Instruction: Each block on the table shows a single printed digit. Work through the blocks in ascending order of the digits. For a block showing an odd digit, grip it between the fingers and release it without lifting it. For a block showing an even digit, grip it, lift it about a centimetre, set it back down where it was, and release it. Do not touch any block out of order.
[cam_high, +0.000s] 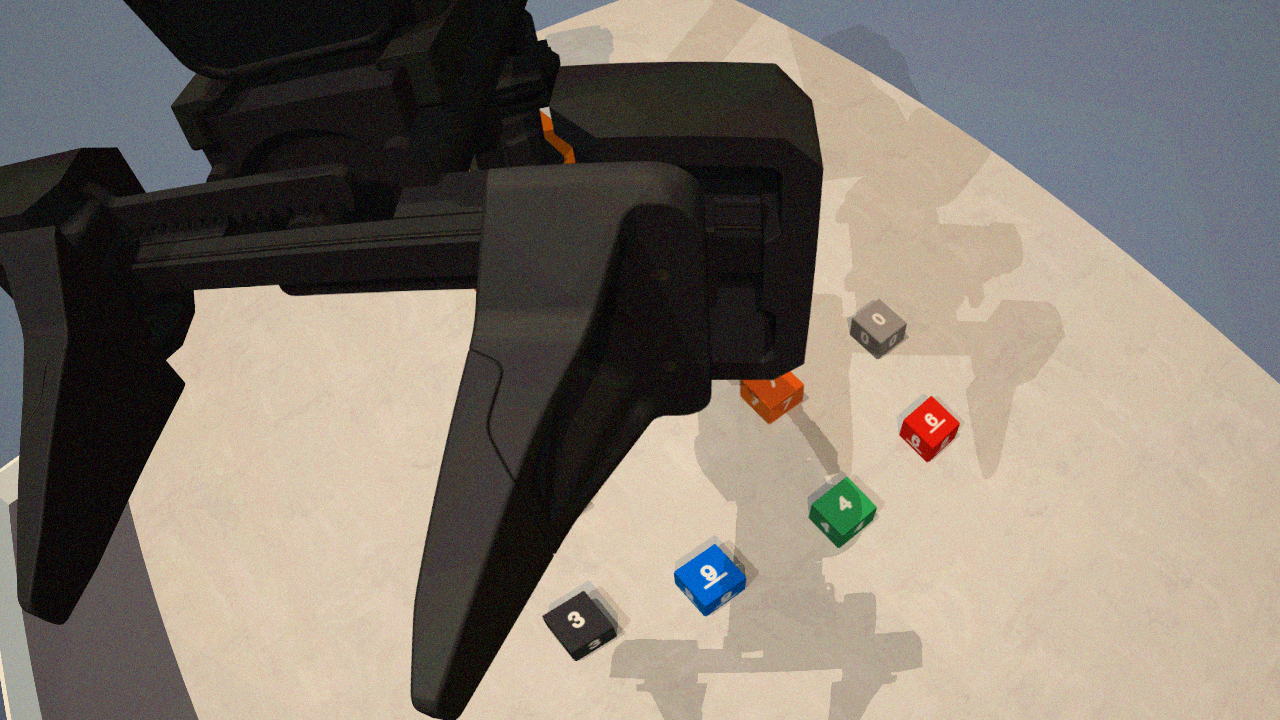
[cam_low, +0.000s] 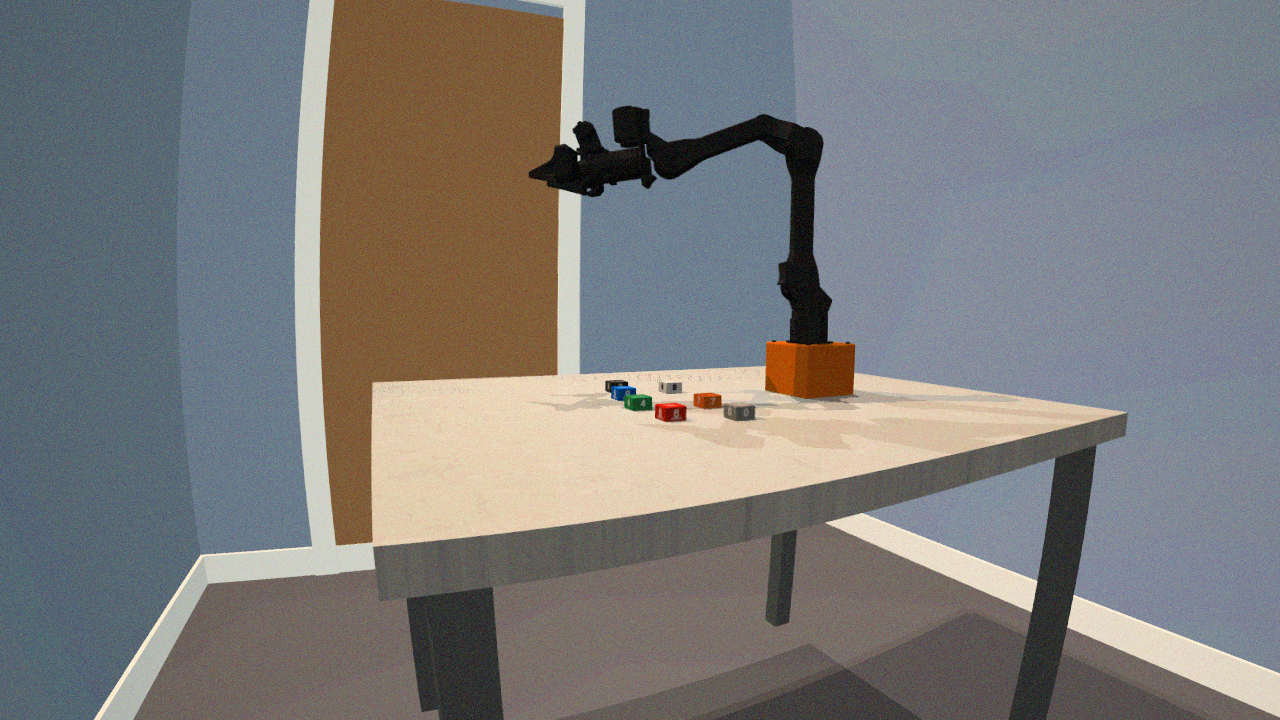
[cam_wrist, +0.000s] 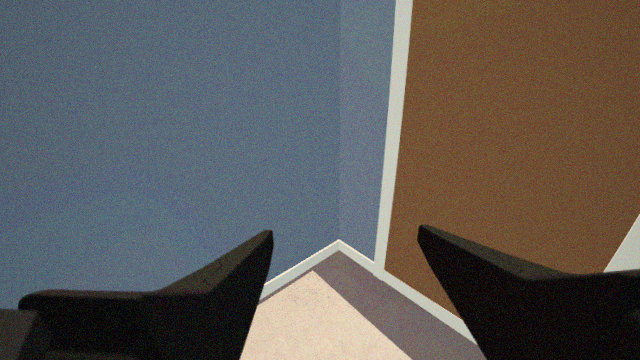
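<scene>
The grey block is 39 cm to the left of my gripper tip, 39 cm below it and 20 cm behind it. Round my gripper tip: blue 9 block: 39 cm below, 17 cm to the left, 11 cm behind; then black 3 block: 39 cm below, 13 cm behind, 9 cm to the left; then white block: 39 cm below, 22 cm behind, 12 cm to the left.
</scene>
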